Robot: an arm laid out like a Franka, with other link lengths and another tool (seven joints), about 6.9 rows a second.
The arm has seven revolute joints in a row. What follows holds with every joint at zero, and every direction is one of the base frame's. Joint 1 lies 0.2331 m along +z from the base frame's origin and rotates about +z. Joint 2 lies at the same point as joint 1 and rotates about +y. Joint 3 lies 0.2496 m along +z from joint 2 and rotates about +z. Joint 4 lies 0.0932 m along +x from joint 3 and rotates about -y. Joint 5 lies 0.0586 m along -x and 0.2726 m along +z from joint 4 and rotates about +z. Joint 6 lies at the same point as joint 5 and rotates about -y. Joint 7 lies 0.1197 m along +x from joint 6 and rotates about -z. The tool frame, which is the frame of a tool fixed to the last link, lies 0.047 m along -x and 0.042 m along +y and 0.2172 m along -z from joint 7; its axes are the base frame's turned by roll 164, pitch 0 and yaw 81.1 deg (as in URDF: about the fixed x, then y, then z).
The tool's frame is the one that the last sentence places.
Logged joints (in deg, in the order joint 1, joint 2, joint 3, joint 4, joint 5, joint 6, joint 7), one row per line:
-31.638 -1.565 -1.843 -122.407 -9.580 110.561 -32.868
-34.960 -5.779 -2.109 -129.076 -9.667 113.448 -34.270
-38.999 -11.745 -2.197 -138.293 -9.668 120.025 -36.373
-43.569 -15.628 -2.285 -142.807 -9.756 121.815 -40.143
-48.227 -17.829 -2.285 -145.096 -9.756 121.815 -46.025
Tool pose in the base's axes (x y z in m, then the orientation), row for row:
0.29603 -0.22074 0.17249 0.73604 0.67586 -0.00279 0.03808
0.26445 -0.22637 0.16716 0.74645 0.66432 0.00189 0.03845
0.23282 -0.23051 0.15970 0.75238 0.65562 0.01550 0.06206
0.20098 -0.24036 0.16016 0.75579 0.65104 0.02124 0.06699
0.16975 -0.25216 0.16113 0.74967 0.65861 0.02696 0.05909
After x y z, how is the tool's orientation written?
As a quaternion, x y z w.
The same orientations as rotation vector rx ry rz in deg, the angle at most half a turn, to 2 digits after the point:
129.37 118.79 -0.49
131.17 116.74 0.33
130.33 113.56 2.68
130.53 112.44 3.67
130.09 114.29 4.68

